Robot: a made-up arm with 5 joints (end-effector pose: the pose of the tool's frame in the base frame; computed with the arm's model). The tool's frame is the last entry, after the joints.
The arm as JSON. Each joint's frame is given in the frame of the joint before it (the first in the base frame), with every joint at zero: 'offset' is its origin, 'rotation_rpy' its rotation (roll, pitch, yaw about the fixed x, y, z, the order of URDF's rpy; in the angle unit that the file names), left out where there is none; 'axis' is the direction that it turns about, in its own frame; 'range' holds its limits. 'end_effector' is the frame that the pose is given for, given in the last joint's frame.
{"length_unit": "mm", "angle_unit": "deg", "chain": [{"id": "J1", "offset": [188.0, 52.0, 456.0], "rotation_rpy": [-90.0, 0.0, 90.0], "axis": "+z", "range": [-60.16, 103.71]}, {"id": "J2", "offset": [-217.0, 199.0, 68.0], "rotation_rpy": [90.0, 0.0, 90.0], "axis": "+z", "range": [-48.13, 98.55]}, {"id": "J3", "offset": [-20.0, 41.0, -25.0], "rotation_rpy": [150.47, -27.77, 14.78], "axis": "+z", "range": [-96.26, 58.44]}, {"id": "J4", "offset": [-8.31, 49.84, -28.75], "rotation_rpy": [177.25, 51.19, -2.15], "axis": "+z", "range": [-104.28, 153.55]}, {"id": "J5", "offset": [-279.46, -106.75, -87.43], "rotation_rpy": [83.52, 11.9, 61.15], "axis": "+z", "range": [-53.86, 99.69]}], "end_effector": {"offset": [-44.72, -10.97, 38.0], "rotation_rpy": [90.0, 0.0, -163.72]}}
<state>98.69 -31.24 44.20 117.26 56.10</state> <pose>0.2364 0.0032 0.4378 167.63 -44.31 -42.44</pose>
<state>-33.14 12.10 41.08 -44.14 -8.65</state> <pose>0.1033 -0.2697 -0.0247 46.11 -7.06 -74.79</pose>
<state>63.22 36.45 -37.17 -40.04 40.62</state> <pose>0.2036 -0.4507 0.7162 -66.82 73.40 -73.86</pose>
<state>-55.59 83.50 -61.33 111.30 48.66</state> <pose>-0.0803 0.0139 0.4497 -27.93 3.74 -122.44</pose>
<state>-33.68 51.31 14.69 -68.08 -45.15</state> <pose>0.0532 -0.2887 0.0662 -14.54 8.56 -60.40</pose>
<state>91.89 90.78 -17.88 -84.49 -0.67</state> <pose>0.1496 -0.0341 0.9667 -129.49 20.14 -113.43</pose>
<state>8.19 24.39 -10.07 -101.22 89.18</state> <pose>-0.0714 -0.3899 0.3527 50.03 68.41 -93.93</pose>
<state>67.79 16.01 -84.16 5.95 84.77</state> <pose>0.1041 -0.4987 0.5428 58.84 -136.67 55.03</pose>
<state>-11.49 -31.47 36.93 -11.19 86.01</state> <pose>0.2394 -0.3894 0.2476 45.69 24.64 1.65</pose>
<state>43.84 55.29 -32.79 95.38 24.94</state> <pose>-0.0526 -0.1048 0.2083 21.56 123.71 78.04</pose>
